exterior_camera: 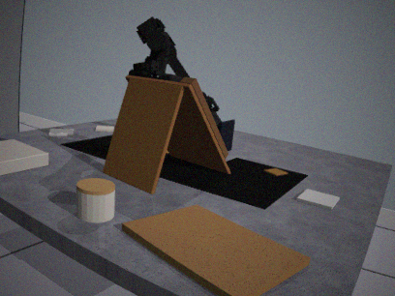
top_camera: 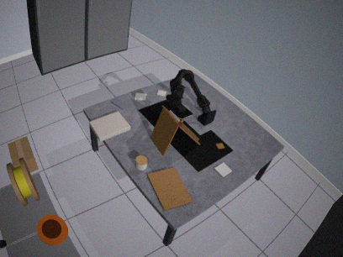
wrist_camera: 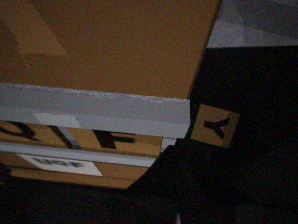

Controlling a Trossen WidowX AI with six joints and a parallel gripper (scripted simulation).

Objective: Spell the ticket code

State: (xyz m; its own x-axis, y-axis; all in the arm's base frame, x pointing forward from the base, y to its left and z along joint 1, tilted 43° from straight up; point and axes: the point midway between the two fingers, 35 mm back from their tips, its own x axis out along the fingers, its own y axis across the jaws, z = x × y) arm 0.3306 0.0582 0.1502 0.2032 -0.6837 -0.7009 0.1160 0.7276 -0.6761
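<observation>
My gripper tip is now 120 mm to the right of the white ticket, 80 mm above it and 40 mm past it. Also, from my gripper tip: lidded jar 400 mm ahead, 190 mm to the left, 150 mm below; then black mat 180 mm below, 140 mm behind, 60 mm to the left; then cream block 400 mm ahead, 260 mm to the right, 160 mm below.
</observation>
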